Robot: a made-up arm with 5 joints.
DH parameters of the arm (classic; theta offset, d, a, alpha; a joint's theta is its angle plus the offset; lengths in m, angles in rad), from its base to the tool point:
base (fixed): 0 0.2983 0.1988 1.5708
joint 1: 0 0.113 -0.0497 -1.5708
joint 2: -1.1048 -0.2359 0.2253 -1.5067
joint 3: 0 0.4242 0.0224 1.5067
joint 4: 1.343 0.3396 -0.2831 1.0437
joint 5: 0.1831 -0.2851 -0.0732 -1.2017
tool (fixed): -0.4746 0.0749 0 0
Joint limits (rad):
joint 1: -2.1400..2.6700
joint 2: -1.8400..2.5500
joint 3: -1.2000..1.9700
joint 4: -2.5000..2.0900
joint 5: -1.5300..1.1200
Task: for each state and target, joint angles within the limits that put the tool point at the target. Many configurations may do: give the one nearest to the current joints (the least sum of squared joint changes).
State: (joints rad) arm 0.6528 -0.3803 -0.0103 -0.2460 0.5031
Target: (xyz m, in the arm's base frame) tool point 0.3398 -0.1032 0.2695
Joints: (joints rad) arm 0.4334 -1.0518 -0.1875 -0.0925 0.9099
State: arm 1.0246 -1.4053 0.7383 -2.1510 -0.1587
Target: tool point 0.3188 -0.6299 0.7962
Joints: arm 1.0187 -1.1065 0.5047 -1.5503 -0.0478
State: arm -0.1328 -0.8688 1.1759 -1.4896 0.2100
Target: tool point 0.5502 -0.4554 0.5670
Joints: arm 0.0033 -0.8424 0.9579 -0.9949 0.3188
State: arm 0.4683 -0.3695 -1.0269 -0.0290 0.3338
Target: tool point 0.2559 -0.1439 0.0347
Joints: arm 0.2941 -1.1123 -1.2000 0.3906 1.1200
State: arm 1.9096 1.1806 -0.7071 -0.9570 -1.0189
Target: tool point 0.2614 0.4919 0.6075
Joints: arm 2.0542 0.3653 -0.7602 -1.1096 -1.1139
